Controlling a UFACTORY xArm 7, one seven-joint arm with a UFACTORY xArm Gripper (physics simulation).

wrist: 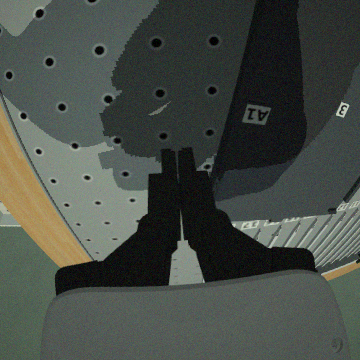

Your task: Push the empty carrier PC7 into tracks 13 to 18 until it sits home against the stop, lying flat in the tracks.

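Places are measured from the arm's base along level axes (x ahead, y up, z right), in metres.
Where they show: gripper, fingertip midpoint: (176,167).
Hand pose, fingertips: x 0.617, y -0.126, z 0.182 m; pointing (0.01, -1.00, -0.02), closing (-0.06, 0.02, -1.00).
Note:
After its pixels a point has its place.
My gripper (176,167) {y -0.125, x 0.617, z 0.182 m} is shut and empty, its two black fingertips close together over the perforated grey plate. The tracks (310,245) {y -0.128, x 0.755, z 0.006 m} show at the lower right as slanting light rails, with small number labels along their near ends, too small to read surely. A broad dark grey surface (305,185) {y -0.121, x 0.633, z 0.089 m} lies to the right of the fingers, above the tracks in the view; I cannot tell whether it is the carrier. No label reading PC7 shows. The stop cannot be made out.
A black upright part (270,65) {y -0.121, x 0.554, z 0.144 m} with an A1 label (256,114) {y -0.121, x 0.579, z 0.145 m} stands close to the right of the fingertips. A label 3 (342,109) {y -0.121, x 0.570, z 0.089 m} shows at the right. The perforated plate (60,162) {y -0.132, x 0.616, z 0.251 m} borders a wooden edge (32,195) {y -0.145, x 0.660, z 0.297 m} at the left. Shadows cover much of the plate.

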